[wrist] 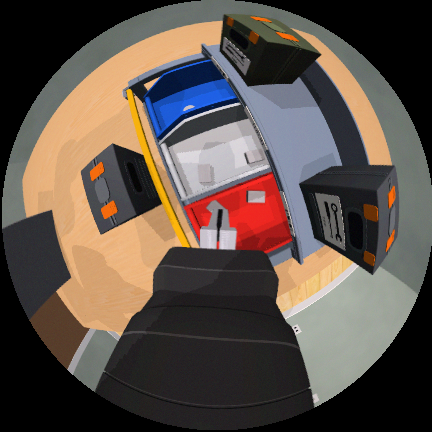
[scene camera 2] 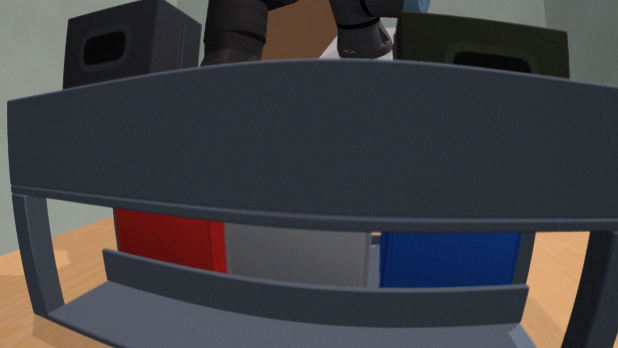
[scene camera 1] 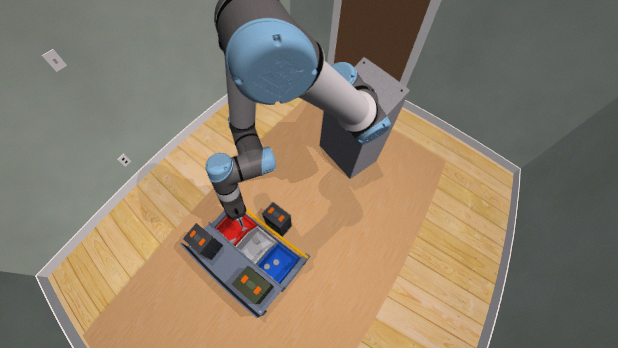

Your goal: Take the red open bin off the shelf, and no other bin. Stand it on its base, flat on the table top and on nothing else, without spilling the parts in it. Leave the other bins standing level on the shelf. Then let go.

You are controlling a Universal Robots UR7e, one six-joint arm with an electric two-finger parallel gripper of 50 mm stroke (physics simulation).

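Observation:
The red open bin sits on the lower level of the shelf, at one end of the row beside the grey bin. A small grey part lies in it, and another shows partly behind the fingertips. My gripper is shut and empty, its fingers together over the red bin's opening. The fingertips' height against the bin's walls is hard to tell. In scene camera 2 the shelf's upper board hides the fingertips.
The grey bin and blue bin stand in the row, behind a yellow bar. A dark case and olive case stand on top. Another dark case stands in front.

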